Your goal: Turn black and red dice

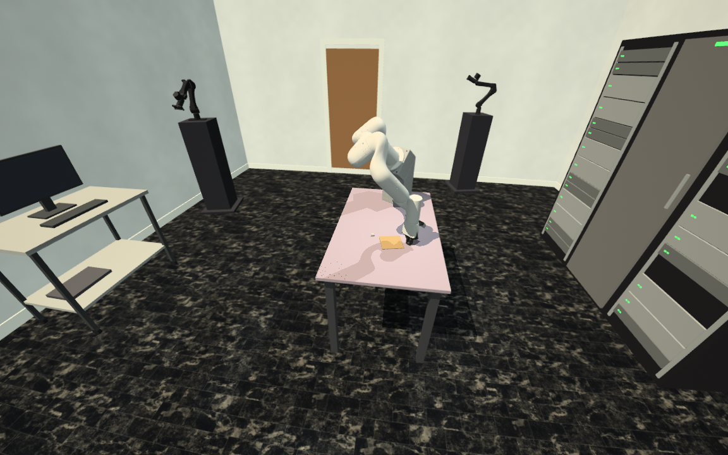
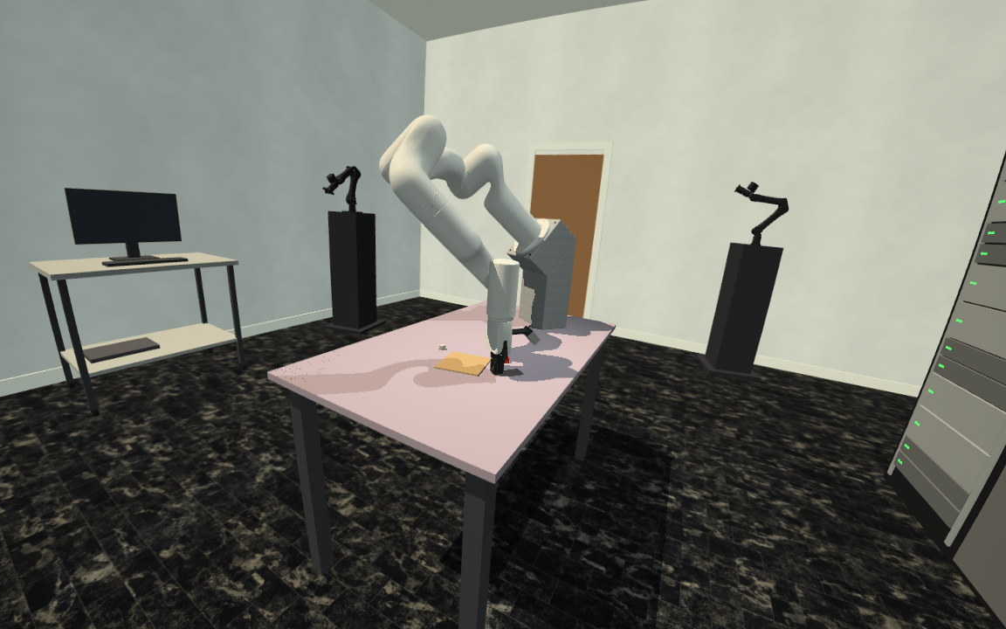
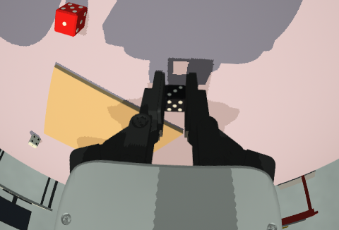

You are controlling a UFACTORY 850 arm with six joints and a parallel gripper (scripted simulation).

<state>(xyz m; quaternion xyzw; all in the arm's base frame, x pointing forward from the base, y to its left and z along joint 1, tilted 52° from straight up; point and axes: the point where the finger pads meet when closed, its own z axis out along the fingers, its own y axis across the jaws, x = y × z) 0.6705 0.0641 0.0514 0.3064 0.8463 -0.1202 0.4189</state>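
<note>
My gripper is now 9 cm past the red die, 1 cm to the right of it and 1 cm above it. The rest, counted from my hand: mat (11 cm to the right, 3 cm behind, 2 cm below); then white die (23 cm to the right, 11 cm behind, 1 cm below); then black die (1 cm to the right, 1 cm below).
</note>
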